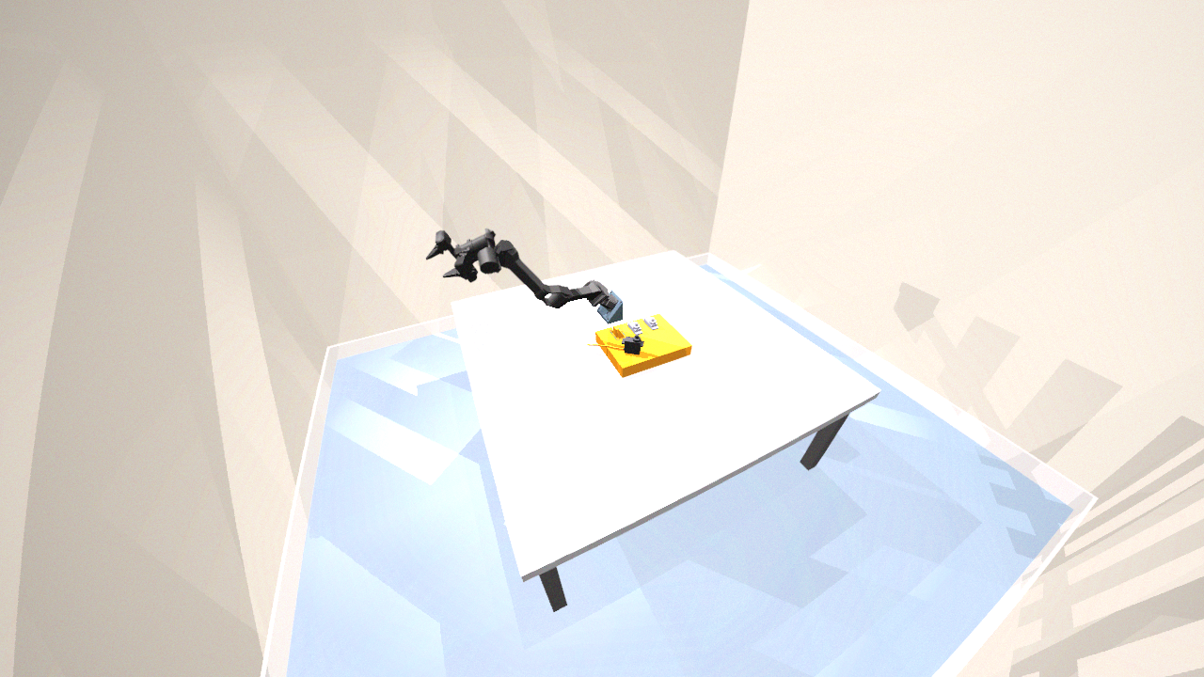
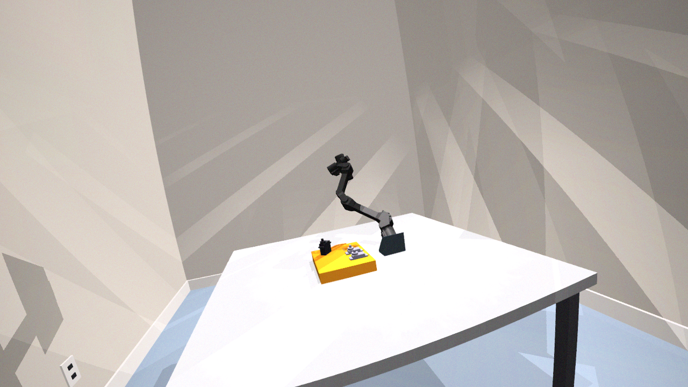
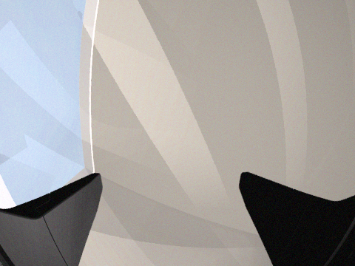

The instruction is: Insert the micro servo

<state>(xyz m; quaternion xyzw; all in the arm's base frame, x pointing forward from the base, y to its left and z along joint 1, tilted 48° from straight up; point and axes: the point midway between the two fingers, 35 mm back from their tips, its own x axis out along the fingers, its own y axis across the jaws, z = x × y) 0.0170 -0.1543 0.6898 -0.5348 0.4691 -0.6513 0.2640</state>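
The orange deck lies 31 cm ahead of my gripper tip, 65 cm to the left of it and 37 cm below it.
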